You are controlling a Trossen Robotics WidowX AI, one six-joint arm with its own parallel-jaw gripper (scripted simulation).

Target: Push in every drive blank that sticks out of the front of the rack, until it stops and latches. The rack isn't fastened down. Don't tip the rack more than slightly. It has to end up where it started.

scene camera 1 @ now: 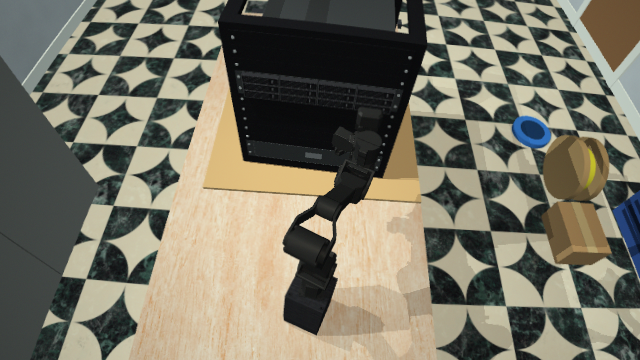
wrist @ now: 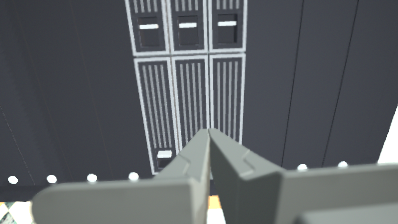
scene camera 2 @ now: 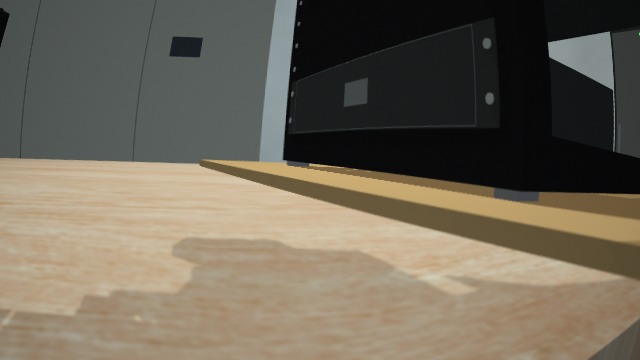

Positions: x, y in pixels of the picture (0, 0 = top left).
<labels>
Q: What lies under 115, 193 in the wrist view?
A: My gripper.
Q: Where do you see a tan mat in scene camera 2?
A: At 585, 229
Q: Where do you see a tan mat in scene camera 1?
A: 226, 170
</labels>
